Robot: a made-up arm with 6 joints. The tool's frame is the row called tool. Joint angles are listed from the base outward.
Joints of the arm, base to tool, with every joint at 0 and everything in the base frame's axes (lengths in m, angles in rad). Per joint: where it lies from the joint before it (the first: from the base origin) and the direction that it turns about. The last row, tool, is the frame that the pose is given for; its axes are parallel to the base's.
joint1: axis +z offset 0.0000 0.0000 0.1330
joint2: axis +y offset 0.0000 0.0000 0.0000
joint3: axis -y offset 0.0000 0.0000 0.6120
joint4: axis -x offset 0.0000 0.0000 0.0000
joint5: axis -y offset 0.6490 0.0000 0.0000
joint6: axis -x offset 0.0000 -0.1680 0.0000
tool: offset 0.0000 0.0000 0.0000
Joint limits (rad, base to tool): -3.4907..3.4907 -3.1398..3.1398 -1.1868..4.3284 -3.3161..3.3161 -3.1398..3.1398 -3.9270..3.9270
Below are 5 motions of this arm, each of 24 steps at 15 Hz.
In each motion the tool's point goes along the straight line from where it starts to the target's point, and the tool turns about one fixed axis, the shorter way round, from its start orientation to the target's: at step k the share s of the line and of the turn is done. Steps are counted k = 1, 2, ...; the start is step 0. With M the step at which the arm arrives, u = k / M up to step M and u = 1 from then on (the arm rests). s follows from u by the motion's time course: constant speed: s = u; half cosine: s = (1 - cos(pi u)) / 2; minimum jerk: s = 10 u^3 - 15 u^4 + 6 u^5.
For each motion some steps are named. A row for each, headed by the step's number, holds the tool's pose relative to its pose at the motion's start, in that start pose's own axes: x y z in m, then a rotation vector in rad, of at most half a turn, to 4 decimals.
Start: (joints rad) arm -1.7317 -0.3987 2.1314 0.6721 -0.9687 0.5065
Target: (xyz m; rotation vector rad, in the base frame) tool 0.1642 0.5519 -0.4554 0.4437 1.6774 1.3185
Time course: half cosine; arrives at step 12
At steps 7, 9, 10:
7: -0.8544 -0.1652 -0.3263 0.2319 -0.0737 -0.9903
9: -1.1586 -0.2240 -0.4426 0.3144 -0.0999 -1.3430
10: -1.2665 -0.2449 -0.4838 0.3437 -0.1092 -1.4680

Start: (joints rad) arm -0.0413 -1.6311 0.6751 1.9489 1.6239 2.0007
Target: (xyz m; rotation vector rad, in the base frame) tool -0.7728 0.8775 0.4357 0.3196 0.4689 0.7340
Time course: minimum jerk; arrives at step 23
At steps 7, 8, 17, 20, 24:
7: 0.1399 -0.0291 -0.0260 0.0068 0.0471 -0.0961
8: 0.1920 -0.0400 -0.0357 0.0094 0.0646 -0.1319
17: 0.7326 -0.1526 -0.1364 0.0358 0.2467 -0.5034
20: 0.8131 -0.1694 -0.1514 0.0398 0.2738 -0.5587
24: 0.8281 -0.1725 -0.1542 0.0405 0.2788 -0.5690

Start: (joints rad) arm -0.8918 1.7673 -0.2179 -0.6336 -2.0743 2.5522
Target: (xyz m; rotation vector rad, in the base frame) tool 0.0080 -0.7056 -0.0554 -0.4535 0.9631 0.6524
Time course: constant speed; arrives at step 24
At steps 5, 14, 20, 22, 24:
5: 0.0120 0.1047 0.0844 -0.1269 0.2717 -0.3162
14: 0.0335 0.2932 0.2363 -0.3554 0.7606 -0.8853
20: 0.0478 0.4189 0.3376 -0.5077 1.0866 -1.2647
22: 0.0526 0.4607 0.3713 -0.5585 1.1953 -1.3912
24: 0.0574 0.5026 0.4051 -0.6093 1.3040 -1.5176

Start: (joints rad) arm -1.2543 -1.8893 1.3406 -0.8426 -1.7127 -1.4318
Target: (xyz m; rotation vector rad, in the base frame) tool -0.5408 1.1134 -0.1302 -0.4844 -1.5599 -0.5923
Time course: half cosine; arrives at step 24
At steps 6, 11, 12, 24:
6: -0.0195 -0.0014 -0.0101 -0.1011 -0.1184 -0.0707
11: -0.0579 -0.0041 -0.0301 -0.3001 -0.3516 -0.2098
12: -0.0666 -0.0048 -0.0347 -0.3452 -0.4044 -0.2413
24: -0.1332 -0.0095 -0.0693 -0.6904 -0.8087 -0.4826

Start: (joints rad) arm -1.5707 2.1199 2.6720 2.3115 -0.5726 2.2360
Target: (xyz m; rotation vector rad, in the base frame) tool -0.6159 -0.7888 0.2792 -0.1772 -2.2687 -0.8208
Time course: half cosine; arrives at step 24
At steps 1, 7, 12, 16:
1: 0.0008 0.0011 0.0030 -0.0014 -0.0021 0.0011
7: 0.0373 0.0484 0.1360 -0.0655 -0.0959 0.0521
12: 0.0954 0.1237 0.3477 -0.1674 -0.2450 0.1332
16: 0.1431 0.1856 0.5215 -0.2511 -0.3676 0.1998

